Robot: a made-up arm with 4 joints.
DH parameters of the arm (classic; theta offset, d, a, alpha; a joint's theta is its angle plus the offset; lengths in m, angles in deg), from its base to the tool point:
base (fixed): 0 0.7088 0.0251 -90
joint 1: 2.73 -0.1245 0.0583 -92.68
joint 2: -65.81 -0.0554 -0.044 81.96
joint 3: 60 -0.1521 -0.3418 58.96
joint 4: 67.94 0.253 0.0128 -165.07
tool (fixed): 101.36 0.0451 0 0
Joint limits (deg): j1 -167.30..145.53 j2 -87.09..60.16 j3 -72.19..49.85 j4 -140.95..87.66
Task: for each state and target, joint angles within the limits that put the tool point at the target. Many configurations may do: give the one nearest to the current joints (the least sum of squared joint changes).
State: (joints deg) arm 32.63 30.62 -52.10 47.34
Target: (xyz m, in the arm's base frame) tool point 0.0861 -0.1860 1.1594
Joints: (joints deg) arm 10.50 21.55 -8.96 66.10
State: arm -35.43 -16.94 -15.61 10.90
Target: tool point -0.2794 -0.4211 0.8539
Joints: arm -55.87 -3.26 -44.49 9.94
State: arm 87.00 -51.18 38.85 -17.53
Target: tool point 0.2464 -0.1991 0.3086
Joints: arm 131.69 -72.96 -7.25 -7.77
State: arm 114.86 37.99 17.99 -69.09
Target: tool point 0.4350 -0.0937 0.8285
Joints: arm 73.39 59.73 -2.39 -63.97
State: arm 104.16 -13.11 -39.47 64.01
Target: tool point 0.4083 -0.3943 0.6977
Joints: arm 91.02 -10.28 -35.46 65.43
